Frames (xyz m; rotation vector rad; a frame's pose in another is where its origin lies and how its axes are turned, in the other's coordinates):
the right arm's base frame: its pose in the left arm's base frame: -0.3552 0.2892 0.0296 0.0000 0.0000 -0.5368
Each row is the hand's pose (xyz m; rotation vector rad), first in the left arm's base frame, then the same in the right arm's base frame.
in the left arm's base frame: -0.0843 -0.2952 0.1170 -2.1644 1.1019 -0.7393
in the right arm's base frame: 0.5317 -0.3637 0.0874 -2.3069 0.4736 -0.4882
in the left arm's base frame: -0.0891 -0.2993 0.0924 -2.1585 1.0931 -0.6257
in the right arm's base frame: 0.5296 -0.3696 0.0628 -2.3125 0.4697 -0.3733
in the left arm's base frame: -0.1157 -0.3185 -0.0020 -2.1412 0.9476 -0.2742
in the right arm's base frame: 0.5166 -0.3997 -0.0316 -2.2998 0.3435 -0.0059
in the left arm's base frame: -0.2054 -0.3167 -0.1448 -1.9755 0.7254 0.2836
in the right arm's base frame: 0.4386 -0.4441 -0.1744 -2.1429 0.1794 0.6006
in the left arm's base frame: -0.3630 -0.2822 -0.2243 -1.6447 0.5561 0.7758
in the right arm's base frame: 0.2855 -0.4950 -0.2539 -1.8162 0.1048 1.1610
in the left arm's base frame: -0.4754 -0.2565 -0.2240 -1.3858 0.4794 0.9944
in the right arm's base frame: 0.1758 -0.5304 -0.2536 -1.5505 0.1004 1.4226
